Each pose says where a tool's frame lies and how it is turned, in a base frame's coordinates. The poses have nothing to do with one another.
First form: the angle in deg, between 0 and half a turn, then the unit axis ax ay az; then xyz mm.
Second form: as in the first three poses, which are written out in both.
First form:
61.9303 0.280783 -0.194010 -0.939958 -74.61 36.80 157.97
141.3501 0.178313 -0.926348 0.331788 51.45 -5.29 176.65
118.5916 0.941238 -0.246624 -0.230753 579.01 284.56 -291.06
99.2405 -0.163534 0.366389 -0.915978 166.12 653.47 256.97
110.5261 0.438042 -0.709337 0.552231 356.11 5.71 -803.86
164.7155 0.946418 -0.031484 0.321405 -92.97 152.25 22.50
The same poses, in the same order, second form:
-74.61 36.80 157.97 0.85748 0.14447 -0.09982 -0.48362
51.45 -5.29 176.65 0.33093 0.16827 -0.87415 0.31309
579.01 284.56 -291.06 0.51061 0.80929 -0.21205 -0.19840
166.12 653.47 256.97 0.64785 -0.12457 0.27910 -0.69776
356.11 5.71 -803.86 0.56981 0.35997 -0.58292 0.45381
-92.97 152.25 22.50 0.13299 0.93801 -0.03120 0.31855

